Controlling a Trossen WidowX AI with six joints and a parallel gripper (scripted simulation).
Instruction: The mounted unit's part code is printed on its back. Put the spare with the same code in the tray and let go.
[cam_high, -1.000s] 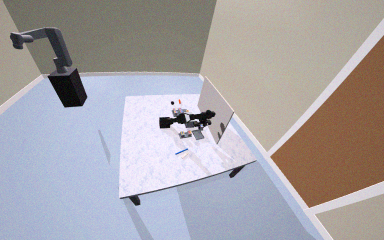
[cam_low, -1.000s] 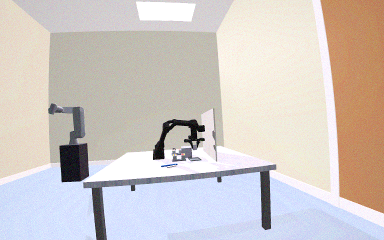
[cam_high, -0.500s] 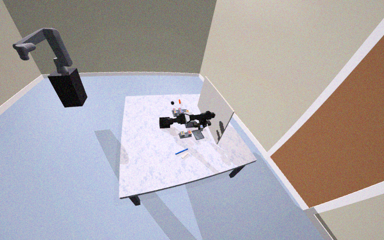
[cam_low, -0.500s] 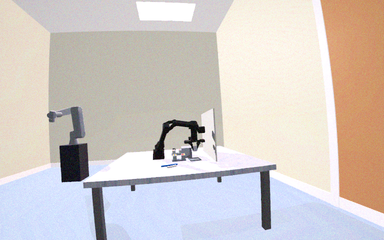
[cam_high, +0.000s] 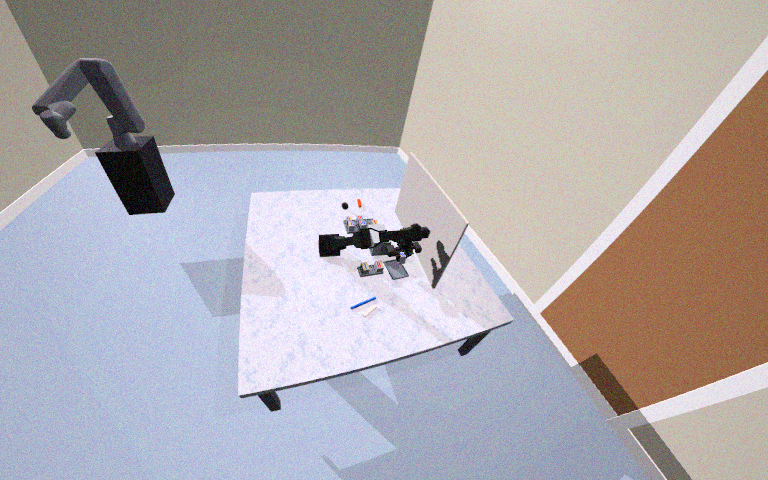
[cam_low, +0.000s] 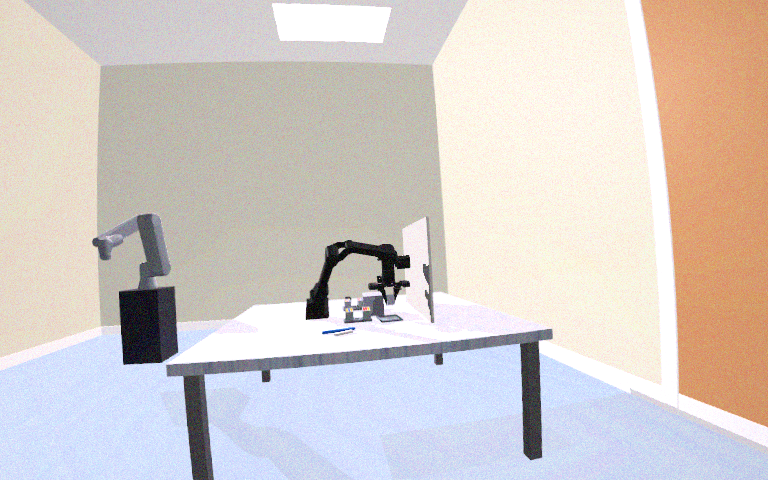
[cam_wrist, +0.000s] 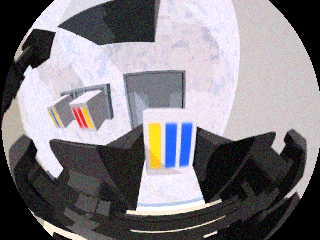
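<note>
The dark flat tray lies 10 mm behind my gripper tip and 70 mm below it. Also, from my gripper tip: tall dark panel: 170 mm ahead, 180 mm to the left, 150 mm above; then blue marker pen: 240 mm behind, 180 mm to the right, 70 mm below; then grey mounted unit: 60 mm behind, 200 mm to the left, 20 mm below.
</note>
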